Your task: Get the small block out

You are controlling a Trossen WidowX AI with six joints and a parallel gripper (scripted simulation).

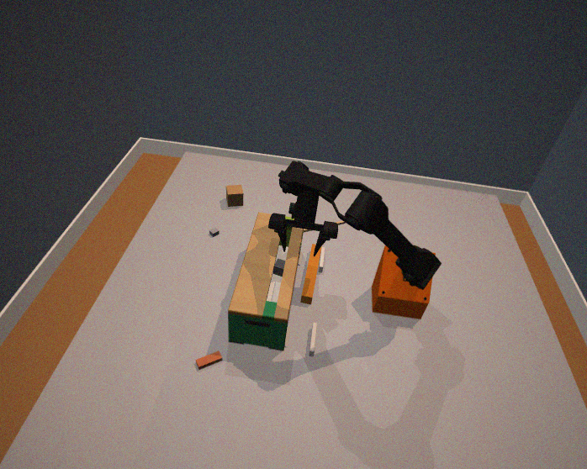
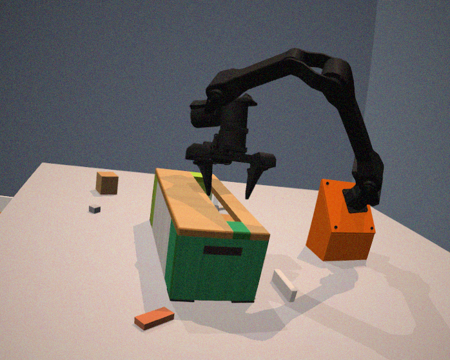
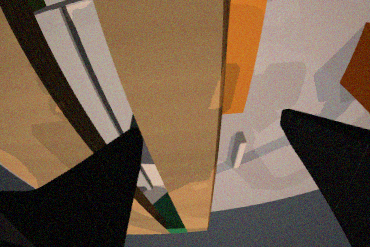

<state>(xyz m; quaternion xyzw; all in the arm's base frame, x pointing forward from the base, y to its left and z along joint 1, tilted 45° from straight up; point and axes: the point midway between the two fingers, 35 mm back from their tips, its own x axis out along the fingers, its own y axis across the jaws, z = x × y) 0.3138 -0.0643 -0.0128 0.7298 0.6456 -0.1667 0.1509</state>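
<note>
Now: gripper tip 50 mm short of the grey block, 40 mm to the right of it and 30 mm above it. From my gripper tip the other things lie so: long orange bar: 100 mm below, 50 mm behind, 30 mm to the right; thin stick: 260 mm to the right, 110 mm below, 80 mm behind; box: 50 mm to the left, 50 mm below, 40 mm ahead.
</note>
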